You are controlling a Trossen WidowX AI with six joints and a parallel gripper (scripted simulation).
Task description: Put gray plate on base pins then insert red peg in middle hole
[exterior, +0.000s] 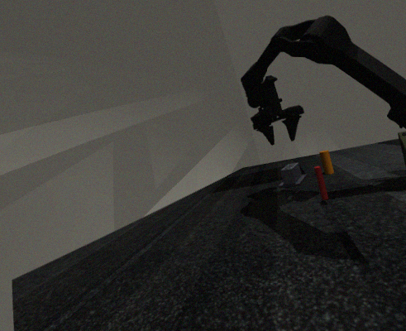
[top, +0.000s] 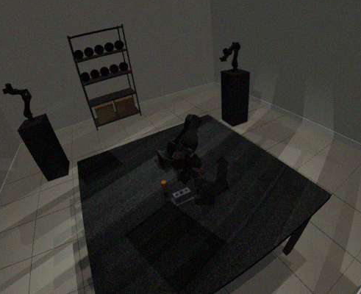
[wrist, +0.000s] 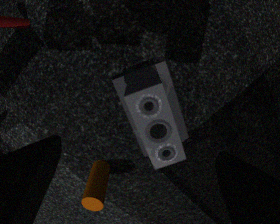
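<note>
Now: the red peg 12 cm behind my gripper tip, 14 cm to the left of it and 11 cm below it. The rest, counted from my gripper tip: orange cylinder: 10 cm behind, 10 cm to the right, 11 cm below; then gray plate: 1 cm ahead, 4 cm to the right, 10 cm below; then base: 1 cm ahead, 4 cm to the right, 14 cm below.
</note>
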